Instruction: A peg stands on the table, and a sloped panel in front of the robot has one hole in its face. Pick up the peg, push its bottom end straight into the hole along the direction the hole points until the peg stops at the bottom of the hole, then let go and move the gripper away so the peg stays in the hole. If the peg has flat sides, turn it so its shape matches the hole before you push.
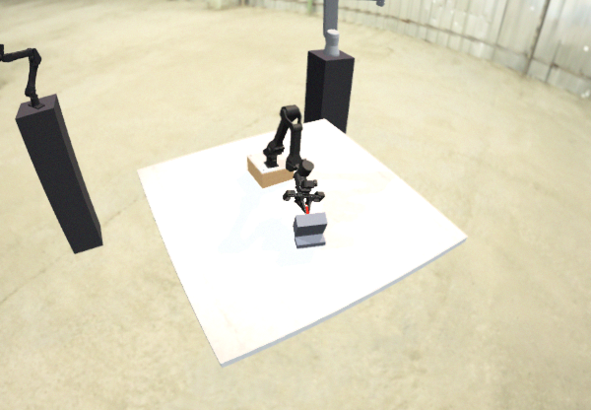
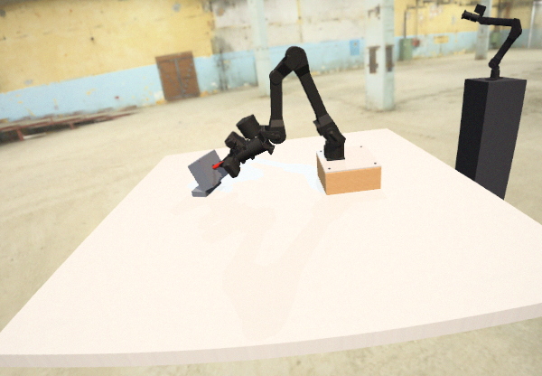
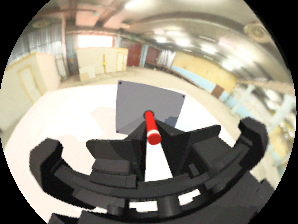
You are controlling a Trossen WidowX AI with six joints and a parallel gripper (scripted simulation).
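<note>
The grey sloped panel is 5 cm ahead of my gripper tip, 1 cm to the right of it and 2 cm below it. The rest, counted from my gripper tip: thin red peg: 1 cm behind, 1 cm above.
</note>
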